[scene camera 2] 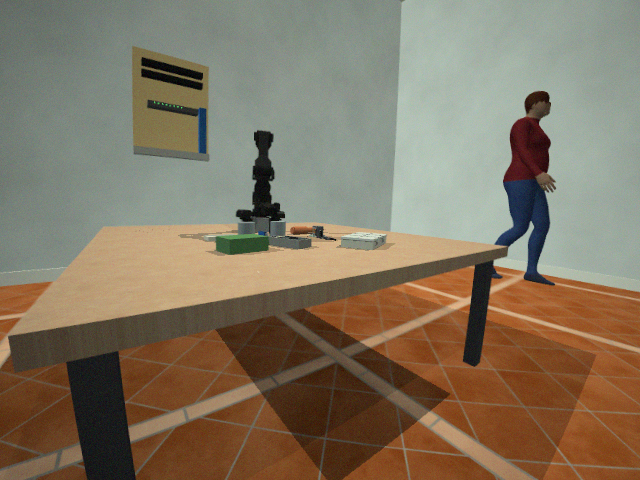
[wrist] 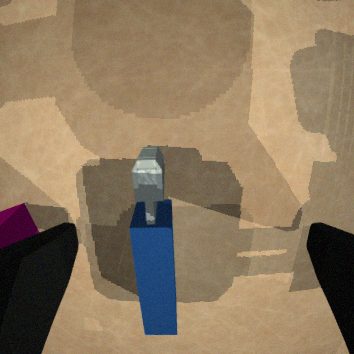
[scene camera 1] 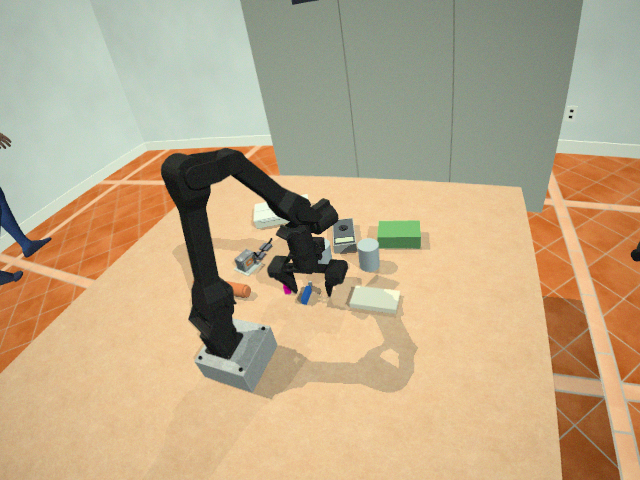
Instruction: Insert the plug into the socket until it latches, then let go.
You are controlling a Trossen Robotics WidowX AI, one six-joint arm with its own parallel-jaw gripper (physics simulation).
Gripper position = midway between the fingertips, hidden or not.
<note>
My gripper [scene camera 1: 313, 294] is open and holds nothing. Also in view: a blue plug [wrist: 151, 233].
My gripper is seen too in scene camera 2 [scene camera 2: 260, 236] and in the wrist view [wrist: 195, 237].
</note>
